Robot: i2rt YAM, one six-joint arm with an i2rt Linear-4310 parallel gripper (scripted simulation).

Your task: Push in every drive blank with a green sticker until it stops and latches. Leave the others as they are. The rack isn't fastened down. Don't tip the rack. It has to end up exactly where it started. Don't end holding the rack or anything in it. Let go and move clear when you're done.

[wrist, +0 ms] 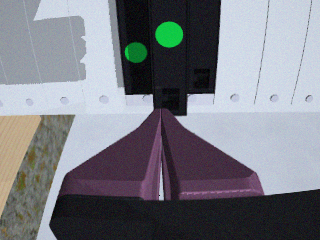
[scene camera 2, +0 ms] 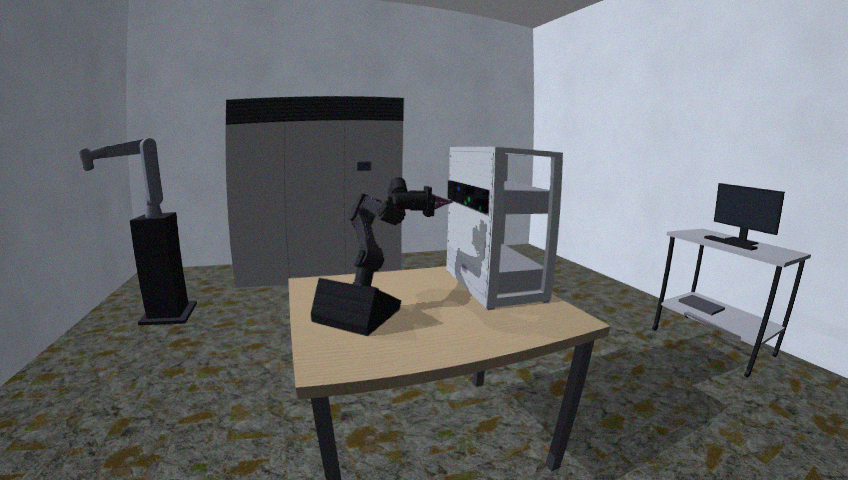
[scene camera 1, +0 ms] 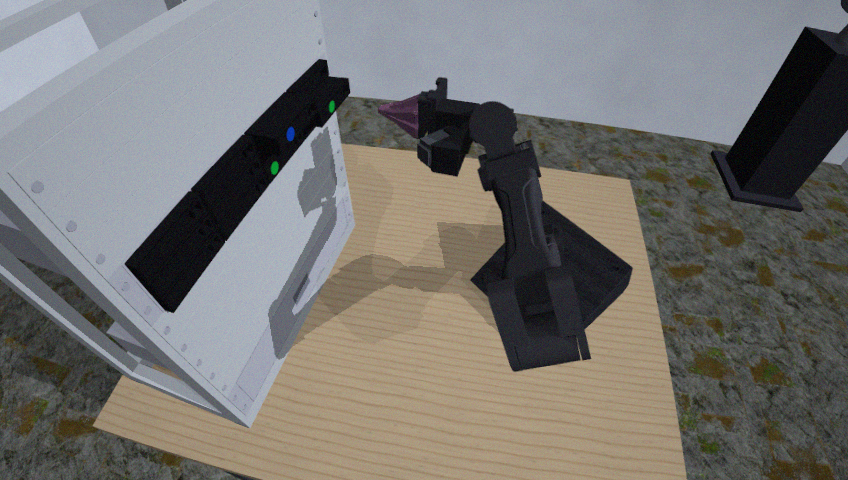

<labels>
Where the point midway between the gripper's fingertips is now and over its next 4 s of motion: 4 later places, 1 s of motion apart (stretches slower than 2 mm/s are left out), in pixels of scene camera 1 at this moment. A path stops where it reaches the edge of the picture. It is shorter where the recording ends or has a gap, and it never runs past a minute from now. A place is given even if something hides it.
My gripper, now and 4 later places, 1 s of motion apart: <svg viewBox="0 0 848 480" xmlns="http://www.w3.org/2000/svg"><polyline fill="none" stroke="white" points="379,108 341,104 336,103 326,102 322,101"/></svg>
</labels>
